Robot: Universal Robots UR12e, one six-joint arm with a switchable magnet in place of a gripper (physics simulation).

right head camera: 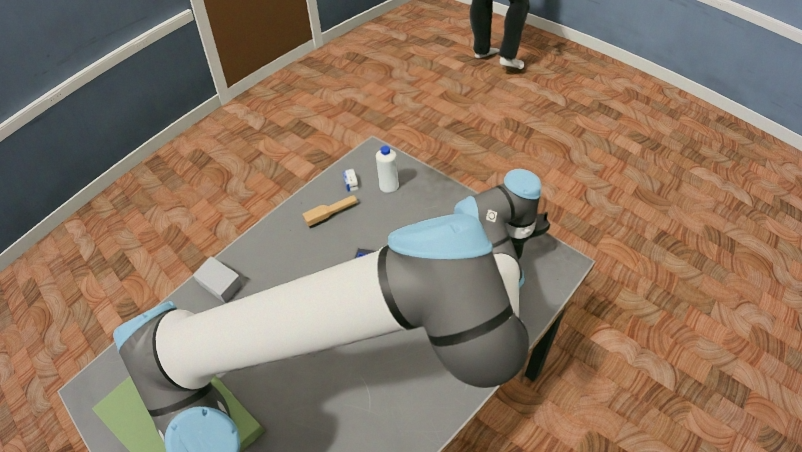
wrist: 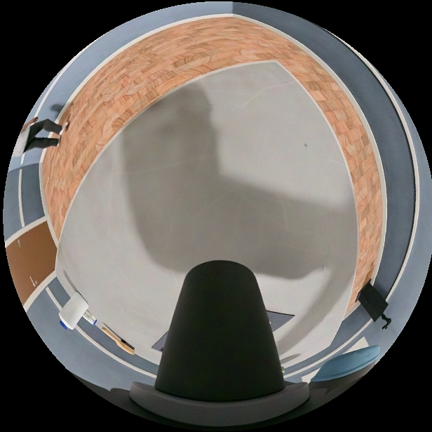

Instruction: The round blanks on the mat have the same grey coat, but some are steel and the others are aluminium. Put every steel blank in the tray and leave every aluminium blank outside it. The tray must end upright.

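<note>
My magnet (wrist: 220, 270) (right head camera: 520, 245) is a dark, tapering tool under the wrist, above the grey table. Its working face does not show in either view, so I cannot tell whether a blank is on it. In the wrist view, parts of a dark, flat surface (wrist: 283, 318) show on both sides of the magnet, which hides the middle. In the head view, a small dark corner with blue (right head camera: 363, 253) shows behind the upper arm. I cannot tell whether these are the mat or the tray. No round blank can be made out clearly in either view.
A white bottle with a blue cap (right head camera: 387, 170) (wrist: 74, 310), a small white-and-blue item (right head camera: 351, 179) and a wooden brush-like tool (right head camera: 329, 211) (wrist: 118, 341) are on the far part of the table (right head camera: 292, 258). A grey block (right head camera: 216, 277) is near the left edge.
</note>
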